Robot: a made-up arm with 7 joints.
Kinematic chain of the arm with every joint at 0, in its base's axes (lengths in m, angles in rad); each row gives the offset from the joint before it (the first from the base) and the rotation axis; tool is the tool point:
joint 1: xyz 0 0.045 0 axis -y
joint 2: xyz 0 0.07 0 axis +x
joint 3: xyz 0 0 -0.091 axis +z
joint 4: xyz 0 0 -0.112 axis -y
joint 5: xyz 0 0 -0.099 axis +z
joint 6: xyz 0 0 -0.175 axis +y
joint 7: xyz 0 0 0 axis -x
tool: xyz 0 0 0
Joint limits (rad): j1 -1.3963..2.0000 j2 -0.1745..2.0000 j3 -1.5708..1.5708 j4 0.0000..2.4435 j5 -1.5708..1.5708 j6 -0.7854..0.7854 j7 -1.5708..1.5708
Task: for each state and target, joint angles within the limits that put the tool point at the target. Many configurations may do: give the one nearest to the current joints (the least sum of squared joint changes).
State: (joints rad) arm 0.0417 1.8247 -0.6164 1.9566 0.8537 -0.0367 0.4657
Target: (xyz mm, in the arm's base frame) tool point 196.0 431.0 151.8
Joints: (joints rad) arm 0.3985 2.0000 -0.2975 1.1540 0.8537 -0.0367 0.4657
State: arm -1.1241 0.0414 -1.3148 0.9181 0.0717 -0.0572 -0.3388
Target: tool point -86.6 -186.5 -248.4
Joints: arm -0.3966 -0.1745 -1.5070 1.1659 0.0717 -0.0572 -0.3388
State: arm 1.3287 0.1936 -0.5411 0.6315 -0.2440 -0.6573 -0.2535
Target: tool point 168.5 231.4 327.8
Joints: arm 1.8894 0.5563 -0.1529 1.2686 -0.2440 -0.6573 -0.2535
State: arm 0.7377 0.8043 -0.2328 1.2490 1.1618 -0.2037 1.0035
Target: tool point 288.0 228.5 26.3
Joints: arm 0.4679 0.9459 -0.0740 1.7494 1.1618 -0.2037 1.0035
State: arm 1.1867 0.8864 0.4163 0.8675 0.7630 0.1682 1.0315
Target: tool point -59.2 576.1 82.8
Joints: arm 1.3314 1.6505 0.5440 0.2872 0.7630 0.1682 1.0315
